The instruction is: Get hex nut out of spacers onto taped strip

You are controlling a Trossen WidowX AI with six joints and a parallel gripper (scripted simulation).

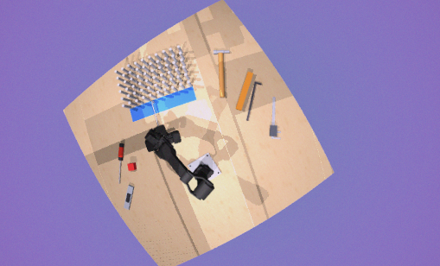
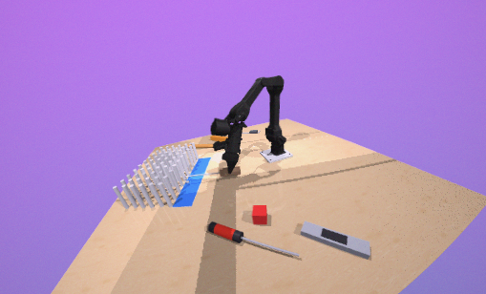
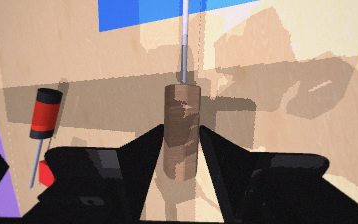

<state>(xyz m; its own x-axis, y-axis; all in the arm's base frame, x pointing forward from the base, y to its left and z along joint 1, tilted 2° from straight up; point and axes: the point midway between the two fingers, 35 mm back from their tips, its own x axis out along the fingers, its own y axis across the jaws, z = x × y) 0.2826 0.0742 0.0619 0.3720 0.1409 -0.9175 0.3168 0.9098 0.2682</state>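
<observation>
Now: gripper tip 260 mm to the right of the red cube, 20 mm past it and 10 mm above it. Round my gripper tip: flat grey bar: 420 mm to the left, 150 mm behind, 20 mm below; then thin metal rod tool: 100 mm ahead, 40 mm to the right; then blue taped strip: 160 mm ahead, 100 mm to the right, 30 mm below.
</observation>
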